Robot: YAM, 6 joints.
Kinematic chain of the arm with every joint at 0, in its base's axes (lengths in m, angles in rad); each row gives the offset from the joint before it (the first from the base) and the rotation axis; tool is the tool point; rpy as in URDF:
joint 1: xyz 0 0 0.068 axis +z
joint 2: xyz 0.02 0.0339 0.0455 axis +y
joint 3: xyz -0.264 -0.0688 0 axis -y
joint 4: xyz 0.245 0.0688 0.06 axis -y
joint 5: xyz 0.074 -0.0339 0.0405 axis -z
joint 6: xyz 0.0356 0 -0.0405 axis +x
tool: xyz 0 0 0 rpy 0 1.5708 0
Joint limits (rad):
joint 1: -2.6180..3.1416
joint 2: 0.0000..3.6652
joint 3: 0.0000..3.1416
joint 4: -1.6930..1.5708
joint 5: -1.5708..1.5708
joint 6: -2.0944..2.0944
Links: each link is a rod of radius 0.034 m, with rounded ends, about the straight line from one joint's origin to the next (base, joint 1, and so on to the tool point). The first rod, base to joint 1, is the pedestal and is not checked.
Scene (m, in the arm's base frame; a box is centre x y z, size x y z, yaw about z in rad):
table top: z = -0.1
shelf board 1: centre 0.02 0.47 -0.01 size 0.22 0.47 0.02 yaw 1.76
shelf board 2: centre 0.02 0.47 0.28 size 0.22 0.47 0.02 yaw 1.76
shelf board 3: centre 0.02 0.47 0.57 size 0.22 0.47 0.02 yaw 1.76
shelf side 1: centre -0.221 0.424 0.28 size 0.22 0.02 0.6 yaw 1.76
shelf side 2: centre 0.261 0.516 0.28 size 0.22 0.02 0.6 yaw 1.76
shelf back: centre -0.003 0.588 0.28 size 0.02 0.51 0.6 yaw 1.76
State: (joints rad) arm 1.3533 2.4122 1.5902 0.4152 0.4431 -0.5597
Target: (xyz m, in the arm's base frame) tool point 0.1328 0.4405 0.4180
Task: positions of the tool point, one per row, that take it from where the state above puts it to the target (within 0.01 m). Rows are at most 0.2 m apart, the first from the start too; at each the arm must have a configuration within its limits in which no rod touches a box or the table.
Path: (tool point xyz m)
1: 0.1621 0.4360 0.1157
2: 0.1782 0.3524 0.1160
3: 0.1752 0.2640 0.1089
4: 0.1878 0.3053 0.2548
5: 0.1636 0.2796 0.4180
6: 0.1563 0.3605 0.4272
7: 0.1328 0.4405 0.4180

